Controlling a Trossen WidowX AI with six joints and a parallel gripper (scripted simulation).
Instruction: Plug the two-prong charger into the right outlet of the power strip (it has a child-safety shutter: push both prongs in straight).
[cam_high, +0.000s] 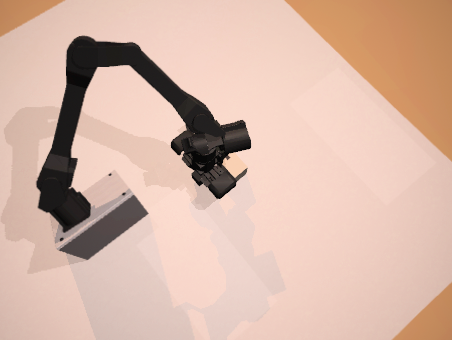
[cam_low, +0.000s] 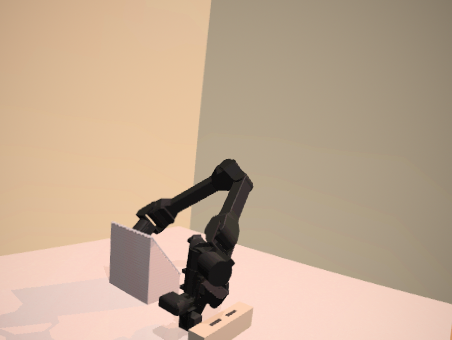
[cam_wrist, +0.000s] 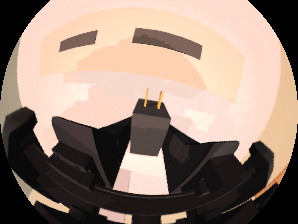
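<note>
The dark two-prong charger lies 2 cm ahead of my gripper tip and 1 cm above it.
</note>
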